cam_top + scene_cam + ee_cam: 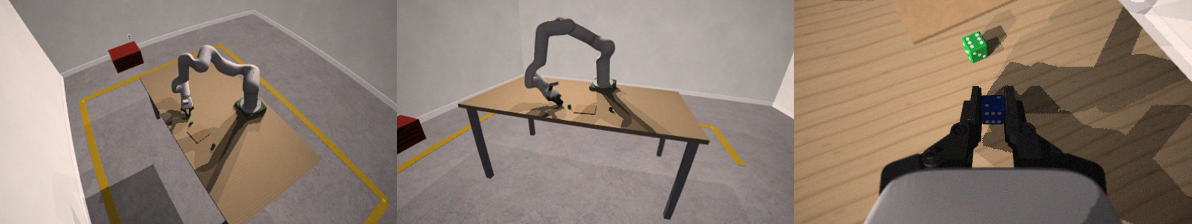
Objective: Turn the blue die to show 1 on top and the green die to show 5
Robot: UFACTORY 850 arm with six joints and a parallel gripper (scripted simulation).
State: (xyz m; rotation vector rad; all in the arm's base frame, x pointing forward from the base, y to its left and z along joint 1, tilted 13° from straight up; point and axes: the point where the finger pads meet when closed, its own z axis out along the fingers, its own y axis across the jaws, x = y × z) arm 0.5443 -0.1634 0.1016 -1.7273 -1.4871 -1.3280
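Right now the green die is 8 cm to the left of my hand and 1 cm below it. The rest, counted from my hand: mat 1 cm behind, 20 cm to the left, 2 cm below; black die 7 cm behind, 36 cm to the left, 1 cm below; blue die 1 cm to the left, 1 cm below.
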